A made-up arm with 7 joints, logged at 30 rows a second.
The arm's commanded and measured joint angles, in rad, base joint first. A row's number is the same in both.
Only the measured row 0 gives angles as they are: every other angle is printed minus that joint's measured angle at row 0.
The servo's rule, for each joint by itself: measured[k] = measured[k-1] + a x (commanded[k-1-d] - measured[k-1]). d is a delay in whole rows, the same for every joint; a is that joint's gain. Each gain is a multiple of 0.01, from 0.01 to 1. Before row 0 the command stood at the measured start. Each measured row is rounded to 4 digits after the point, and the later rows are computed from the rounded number. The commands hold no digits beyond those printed.
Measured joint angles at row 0: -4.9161 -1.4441 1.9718 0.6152 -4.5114 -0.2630 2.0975
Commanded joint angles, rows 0 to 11: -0.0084 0.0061 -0.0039 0.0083 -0.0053 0.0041 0.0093; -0.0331 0.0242 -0.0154 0.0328 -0.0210 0.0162 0.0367; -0.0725 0.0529 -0.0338 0.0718 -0.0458 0.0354 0.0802; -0.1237 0.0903 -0.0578 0.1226 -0.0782 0.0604 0.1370; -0.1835 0.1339 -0.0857 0.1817 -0.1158 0.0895 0.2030; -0.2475 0.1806 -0.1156 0.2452 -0.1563 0.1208 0.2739; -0.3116 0.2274 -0.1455 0.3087 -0.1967 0.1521 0.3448; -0.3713 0.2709 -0.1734 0.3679 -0.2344 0.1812 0.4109; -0.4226 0.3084 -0.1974 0.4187 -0.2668 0.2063 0.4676; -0.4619 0.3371 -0.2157 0.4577 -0.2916 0.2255 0.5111; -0.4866 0.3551 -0.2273 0.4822 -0.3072 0.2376 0.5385; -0.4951 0.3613 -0.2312 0.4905 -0.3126 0.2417 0.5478
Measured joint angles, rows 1 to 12: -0.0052 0.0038 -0.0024 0.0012 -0.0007 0.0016 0.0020; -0.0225 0.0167 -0.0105 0.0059 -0.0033 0.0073 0.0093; -0.0535 0.0395 -0.0249 0.0158 -0.0088 0.0183 0.0242; -0.0970 0.0715 -0.0453 0.0318 -0.0178 0.0347 0.0479; -0.1506 0.1108 -0.0703 0.0543 -0.0305 0.0561 0.0805; -0.2107 0.1548 -0.0984 0.0829 -0.0469 0.0813 0.1211; -0.2733 0.2005 -0.1276 0.1168 -0.0664 0.1089 0.1681; -0.3341 0.2449 -0.1560 0.1545 -0.0882 0.1371 0.2191; -0.3890 0.2849 -0.1817 0.1941 -0.1114 0.1641 0.2713; -0.4342 0.3178 -0.2028 0.2336 -0.1348 0.1880 0.3217; -0.4667 0.3413 -0.2180 0.2709 -0.1572 0.2073 0.3672; -0.4843 0.3539 -0.2262 0.3038 -0.1774 0.2207 0.4051
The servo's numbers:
d 0
a 0.62 0.63 0.62 0.15 0.13 0.39 0.21

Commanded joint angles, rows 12 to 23: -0.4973 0.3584 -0.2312 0.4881 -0.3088 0.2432 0.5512; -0.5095 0.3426 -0.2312 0.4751 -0.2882 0.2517 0.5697; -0.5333 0.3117 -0.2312 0.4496 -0.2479 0.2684 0.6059; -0.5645 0.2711 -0.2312 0.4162 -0.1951 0.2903 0.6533; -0.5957 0.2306 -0.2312 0.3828 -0.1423 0.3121 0.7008; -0.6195 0.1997 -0.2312 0.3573 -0.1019 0.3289 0.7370; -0.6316 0.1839 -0.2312 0.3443 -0.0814 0.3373 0.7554; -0.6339 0.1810 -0.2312 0.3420 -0.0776 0.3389 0.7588; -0.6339 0.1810 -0.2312 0.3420 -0.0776 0.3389 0.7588; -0.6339 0.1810 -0.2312 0.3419 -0.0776 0.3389 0.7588; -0.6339 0.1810 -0.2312 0.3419 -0.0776 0.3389 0.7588; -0.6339 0.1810 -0.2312 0.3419 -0.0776 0.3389 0.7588
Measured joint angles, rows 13 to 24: -0.4924 0.3567 -0.2293 0.3314 -0.1945 0.2295 0.4358; -0.5030 0.3478 -0.2305 0.3530 -0.2067 0.2382 0.4639; -0.5218 0.3251 -0.2309 0.3675 -0.2121 0.2500 0.4937; -0.5483 0.2911 -0.2311 0.3748 -0.2099 0.2657 0.5272; -0.5777 0.2530 -0.2312 0.3760 -0.2011 0.2838 0.5637; -0.6036 0.2194 -0.2312 0.3732 -0.1882 0.3014 0.6001; -0.6210 0.1970 -0.2312 0.3689 -0.1743 0.3154 0.6327; -0.6290 0.1869 -0.2312 0.3649 -0.1617 0.3246 0.6592; -0.6320 0.1832 -0.2312 0.3615 -0.1508 0.3302 0.6801; -0.6332 0.1818 -0.2312 0.3586 -0.1413 0.3336 0.6966; -0.6336 0.1813 -0.2312 0.3561 -0.1330 0.3357 0.7097; -0.6338 0.1811 -0.2312 0.3540 -0.1258 0.3369 0.7200
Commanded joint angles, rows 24 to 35: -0.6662 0.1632 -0.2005 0.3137 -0.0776 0.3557 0.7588; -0.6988 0.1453 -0.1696 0.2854 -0.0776 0.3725 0.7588; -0.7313 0.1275 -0.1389 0.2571 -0.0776 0.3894 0.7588; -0.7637 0.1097 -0.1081 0.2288 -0.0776 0.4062 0.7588; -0.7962 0.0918 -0.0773 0.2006 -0.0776 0.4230 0.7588; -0.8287 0.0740 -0.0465 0.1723 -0.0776 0.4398 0.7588; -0.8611 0.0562 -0.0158 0.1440 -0.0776 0.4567 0.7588; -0.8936 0.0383 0.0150 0.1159 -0.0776 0.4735 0.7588; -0.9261 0.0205 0.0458 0.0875 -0.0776 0.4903 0.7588; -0.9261 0.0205 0.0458 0.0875 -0.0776 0.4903 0.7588; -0.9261 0.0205 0.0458 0.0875 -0.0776 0.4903 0.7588; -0.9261 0.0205 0.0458 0.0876 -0.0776 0.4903 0.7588
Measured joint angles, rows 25 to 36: -0.6539 0.1698 -0.2122 0.3480 -0.1195 0.3442 0.7281; -0.6817 0.1544 -0.1858 0.3386 -0.1141 0.3552 0.7345; -0.7125 0.1375 -0.1567 0.3264 -0.1094 0.3685 0.7396; -0.7442 0.1200 -0.1266 0.3118 -0.1053 0.3832 0.7436; -0.7764 0.1022 -0.0960 0.2951 -0.1017 0.3987 0.7468; -0.8088 0.0844 -0.0653 0.2767 -0.0986 0.4147 0.7493; -0.8412 0.0666 -0.0346 0.2568 -0.0959 0.4311 0.7513; -0.8737 0.0488 -0.0038 0.2357 -0.0935 0.4476 0.7529; -0.9062 0.0310 0.0270 0.2135 -0.0914 0.4643 0.7541; -0.9185 0.0244 0.0387 0.1946 -0.0896 0.4744 0.7551; -0.9232 0.0219 0.0431 0.1785 -0.0880 0.4806 0.7559; -0.9250 0.0210 0.0448 0.1649 -0.0866 0.4844 0.7565
